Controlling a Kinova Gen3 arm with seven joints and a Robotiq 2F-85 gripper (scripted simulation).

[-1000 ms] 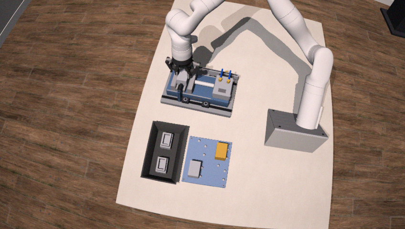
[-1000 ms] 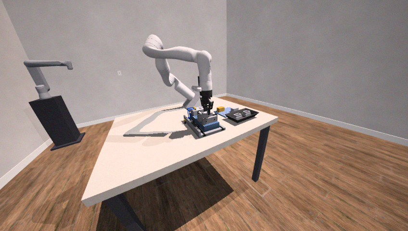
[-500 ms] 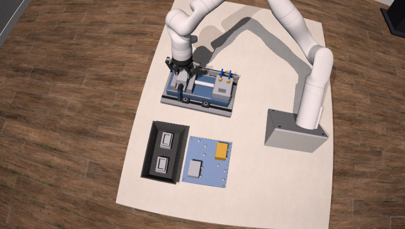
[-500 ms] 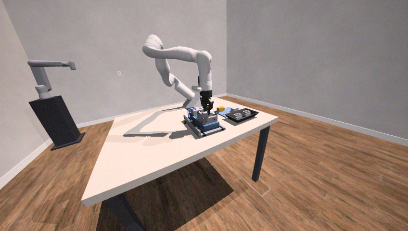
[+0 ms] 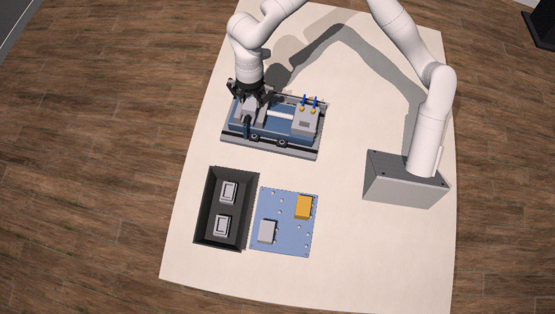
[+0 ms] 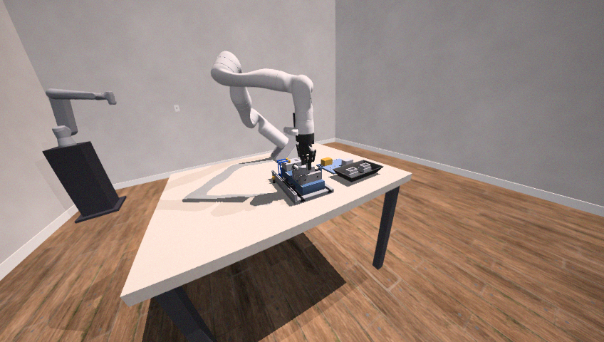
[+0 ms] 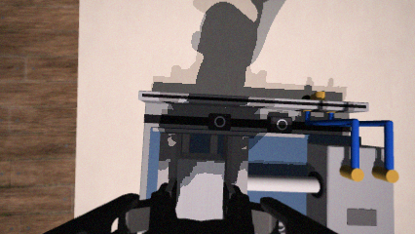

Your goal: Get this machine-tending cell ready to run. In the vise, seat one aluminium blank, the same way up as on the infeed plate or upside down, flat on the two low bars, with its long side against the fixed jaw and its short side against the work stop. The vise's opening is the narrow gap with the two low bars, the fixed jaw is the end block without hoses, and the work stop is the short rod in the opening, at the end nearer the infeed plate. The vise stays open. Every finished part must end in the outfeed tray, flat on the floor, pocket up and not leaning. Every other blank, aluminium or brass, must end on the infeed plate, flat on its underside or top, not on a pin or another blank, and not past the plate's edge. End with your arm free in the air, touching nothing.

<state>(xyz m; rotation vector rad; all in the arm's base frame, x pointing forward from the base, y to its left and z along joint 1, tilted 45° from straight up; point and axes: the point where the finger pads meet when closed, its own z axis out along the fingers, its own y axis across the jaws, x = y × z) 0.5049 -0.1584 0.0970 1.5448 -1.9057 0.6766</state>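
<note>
Right now the white rod is 90 mm behind my hand, 50 mm below it and 10 mm to the left of it. The rest, counted from my hand: hose block 160 mm behind, 50 mm below, 30 mm to the left; blue vise 80 mm below, 70 mm behind, 10 mm to the left; brass blank 280 mm to the left, 170 mm behind, 100 mm below.
</note>
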